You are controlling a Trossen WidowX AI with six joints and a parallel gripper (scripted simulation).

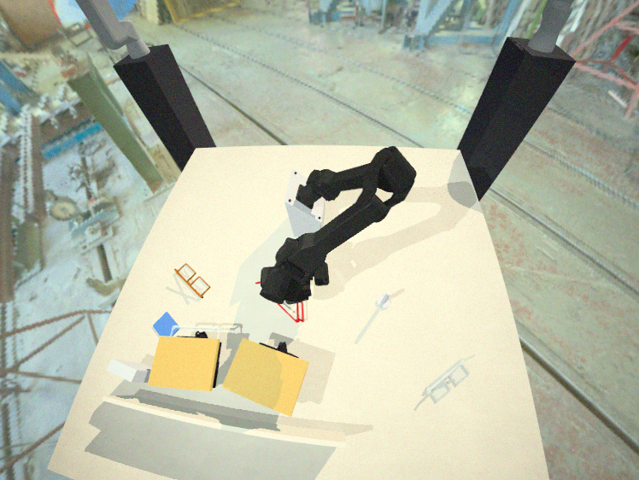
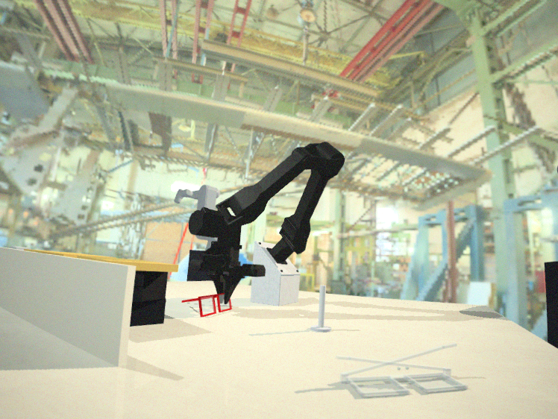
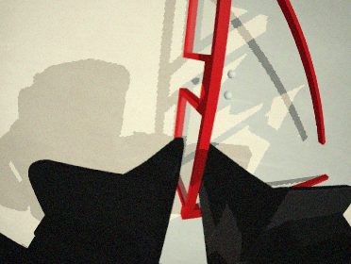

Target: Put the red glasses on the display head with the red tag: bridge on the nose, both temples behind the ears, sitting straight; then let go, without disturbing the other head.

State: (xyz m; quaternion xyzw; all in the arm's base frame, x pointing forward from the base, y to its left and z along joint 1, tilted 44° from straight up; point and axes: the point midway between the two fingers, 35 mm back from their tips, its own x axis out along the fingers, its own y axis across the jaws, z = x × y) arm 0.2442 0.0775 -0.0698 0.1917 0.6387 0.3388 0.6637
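Right now my gripper tip is 26 cm to the right of the post, 1 cm below it and 1 cm short of it. The rest, counted from my gripper tip: white slab: 38 cm ahead, 12 cm to the right, 4 cm above; then blue tag: 40 cm to the right, 19 cm ahead, 1 cm below.
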